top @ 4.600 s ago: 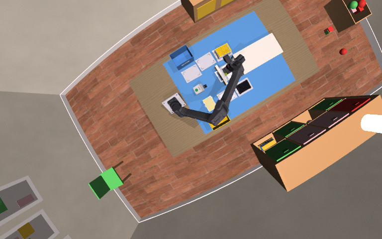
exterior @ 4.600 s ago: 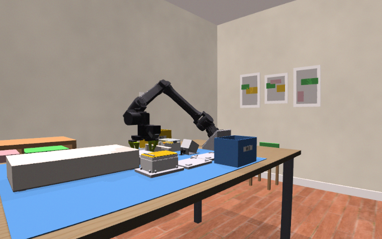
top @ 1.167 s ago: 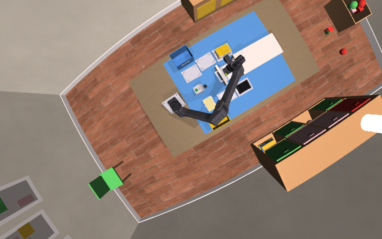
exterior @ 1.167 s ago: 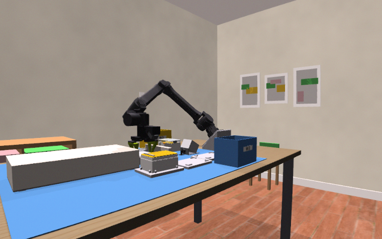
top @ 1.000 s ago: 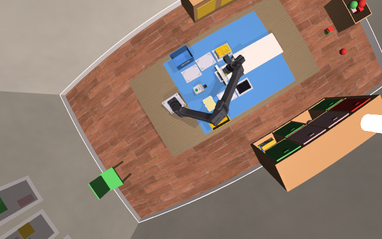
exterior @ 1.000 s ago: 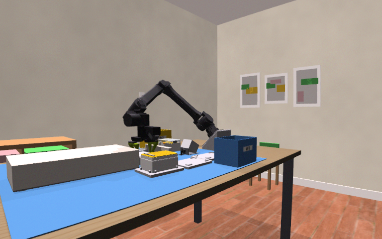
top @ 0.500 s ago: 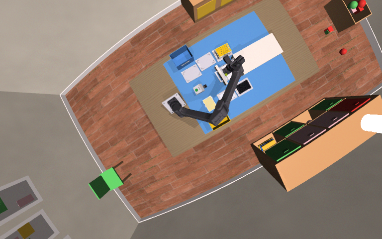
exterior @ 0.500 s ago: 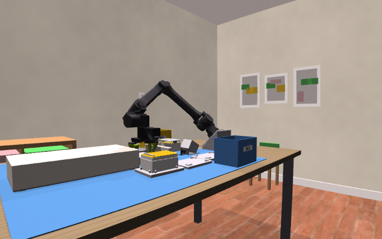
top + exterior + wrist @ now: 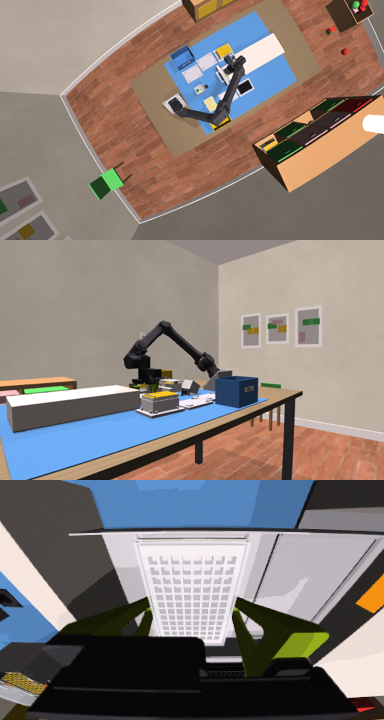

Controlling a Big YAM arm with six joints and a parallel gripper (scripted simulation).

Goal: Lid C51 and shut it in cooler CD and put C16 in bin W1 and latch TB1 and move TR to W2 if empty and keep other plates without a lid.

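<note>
The plate lid lies right at my hand. The rest, counted from my hand: white cooler CD: 17 cm ahead, 1 cm to the right, 1 cm above; drawer: 4 cm ahead; white plate: right at my hand.
</note>
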